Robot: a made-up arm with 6 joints.
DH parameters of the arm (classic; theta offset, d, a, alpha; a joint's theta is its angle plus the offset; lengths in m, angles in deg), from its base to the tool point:
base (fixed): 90 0.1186 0 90
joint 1: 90 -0.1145 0.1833 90
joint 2: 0 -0.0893 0.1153 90
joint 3: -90 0.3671 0.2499 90
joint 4: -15.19 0 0.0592 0
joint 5: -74.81 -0.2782 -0.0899 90
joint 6: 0 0.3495 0.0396 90
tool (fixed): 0 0.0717 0 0
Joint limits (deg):
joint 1: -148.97..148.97
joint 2: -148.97..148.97
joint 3: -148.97..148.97
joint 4: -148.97..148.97
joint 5: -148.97..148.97
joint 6: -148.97..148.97
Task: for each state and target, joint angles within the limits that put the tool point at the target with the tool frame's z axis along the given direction. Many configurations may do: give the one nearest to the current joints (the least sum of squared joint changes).
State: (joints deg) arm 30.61 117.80 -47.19 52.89 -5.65 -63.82
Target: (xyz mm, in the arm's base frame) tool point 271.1 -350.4 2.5 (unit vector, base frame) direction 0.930 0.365 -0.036
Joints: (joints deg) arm 37.07 114.03 -29.14 69.92 7.84 -45.63
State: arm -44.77 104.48 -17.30 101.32 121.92 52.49
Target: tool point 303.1 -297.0 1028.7 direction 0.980 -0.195 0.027
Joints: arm -33.30 123.52 -28.47 94.16 114.32 32.40
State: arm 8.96 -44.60 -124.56 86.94 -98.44 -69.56
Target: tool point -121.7 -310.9 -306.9 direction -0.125 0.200 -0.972
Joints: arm 17.11 -96.56 -119.36 94.68 -80.01 -91.92
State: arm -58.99 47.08 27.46 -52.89 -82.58 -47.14
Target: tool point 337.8 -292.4 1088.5 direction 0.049 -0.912 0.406
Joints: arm -12.55 92.79 -3.14 -4.65 -73.74 -84.67
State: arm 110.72 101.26 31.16 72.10 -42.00 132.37
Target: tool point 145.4 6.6 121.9 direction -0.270 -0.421 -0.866
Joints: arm 72.31 147.70 44.84 105.38 -32.83 148.97
